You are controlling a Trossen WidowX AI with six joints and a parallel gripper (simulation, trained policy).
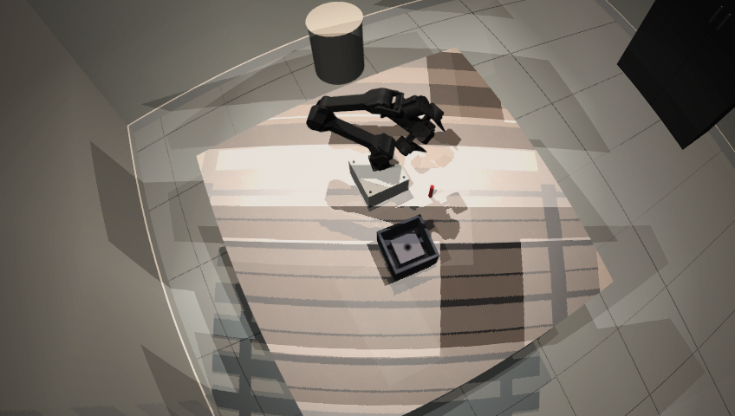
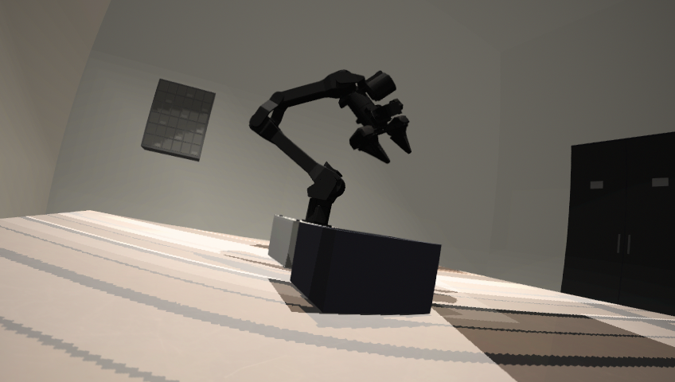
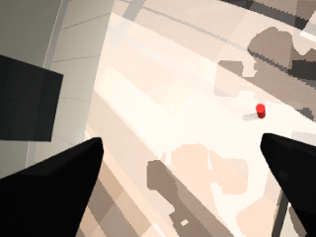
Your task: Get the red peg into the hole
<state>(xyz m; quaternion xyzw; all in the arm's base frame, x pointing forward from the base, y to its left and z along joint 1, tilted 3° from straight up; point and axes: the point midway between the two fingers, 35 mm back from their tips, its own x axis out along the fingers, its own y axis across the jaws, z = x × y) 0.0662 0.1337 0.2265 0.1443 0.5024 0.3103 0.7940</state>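
The red peg lies 6 cm ahead of my gripper tip, 1 cm to the right of it and 25 cm below it. From my gripper tip the other things lie so: dark box (24 cm ahead, 17 cm to the right, 27 cm below).
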